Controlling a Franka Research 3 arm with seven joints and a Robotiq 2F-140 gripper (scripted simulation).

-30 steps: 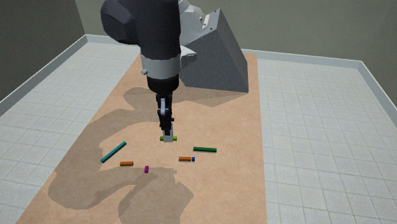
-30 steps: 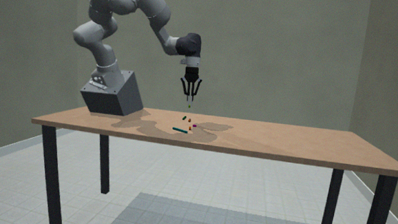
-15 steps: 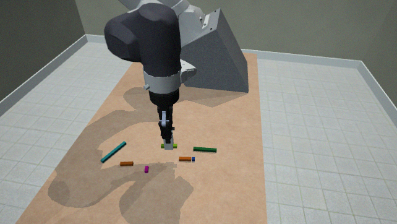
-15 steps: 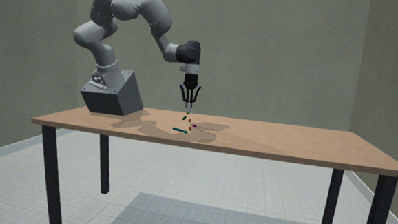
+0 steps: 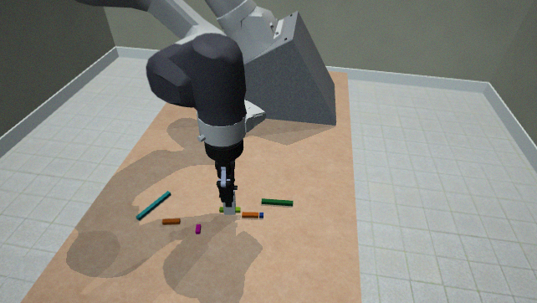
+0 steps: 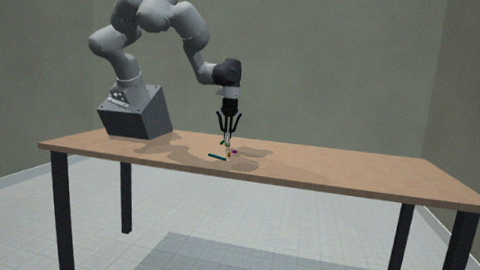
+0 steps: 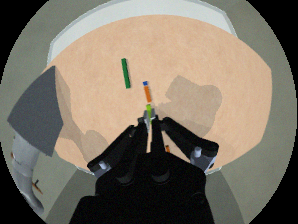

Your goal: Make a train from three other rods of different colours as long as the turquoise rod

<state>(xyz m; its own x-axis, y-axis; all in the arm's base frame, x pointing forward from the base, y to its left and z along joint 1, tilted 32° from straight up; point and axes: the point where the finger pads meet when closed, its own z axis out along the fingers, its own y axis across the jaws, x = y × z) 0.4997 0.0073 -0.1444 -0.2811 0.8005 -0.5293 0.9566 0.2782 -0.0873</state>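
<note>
My gripper is now 3 cm above the lime rod. From my hand the other things lie so: blue rod: 2 cm behind, 7 cm to the left, 4 cm below; green rod: 7 cm behind, 10 cm to the left, 4 cm below; magenta rod: 6 cm ahead, 6 cm to the right, 4 cm below.
</note>
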